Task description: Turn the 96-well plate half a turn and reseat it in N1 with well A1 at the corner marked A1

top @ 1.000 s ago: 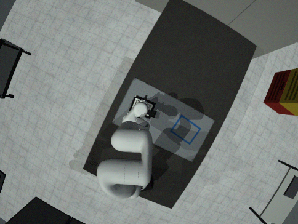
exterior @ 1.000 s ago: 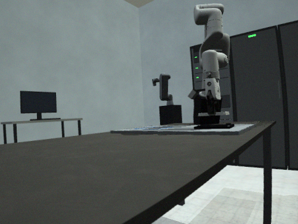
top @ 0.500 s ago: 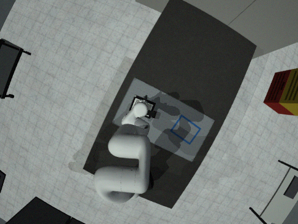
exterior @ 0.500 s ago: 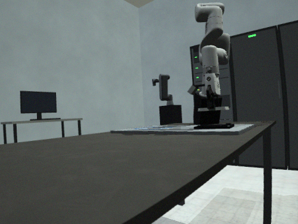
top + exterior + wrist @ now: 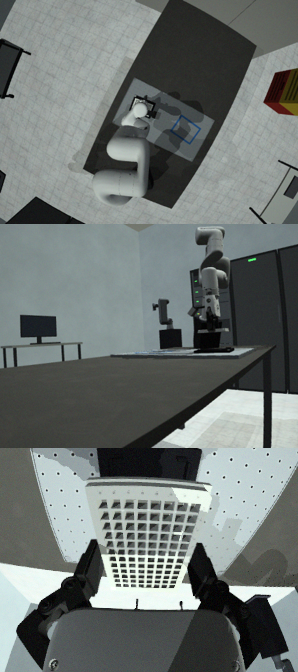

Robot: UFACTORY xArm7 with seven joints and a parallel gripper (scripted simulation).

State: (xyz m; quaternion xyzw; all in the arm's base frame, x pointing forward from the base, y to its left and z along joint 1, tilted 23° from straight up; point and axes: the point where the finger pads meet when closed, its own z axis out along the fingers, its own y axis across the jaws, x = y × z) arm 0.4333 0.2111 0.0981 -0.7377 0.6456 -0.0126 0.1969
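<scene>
Right now my hand is 100 mm above the black plate nest N1. Round my hand: white 96-well plate: 10 mm below.
</scene>
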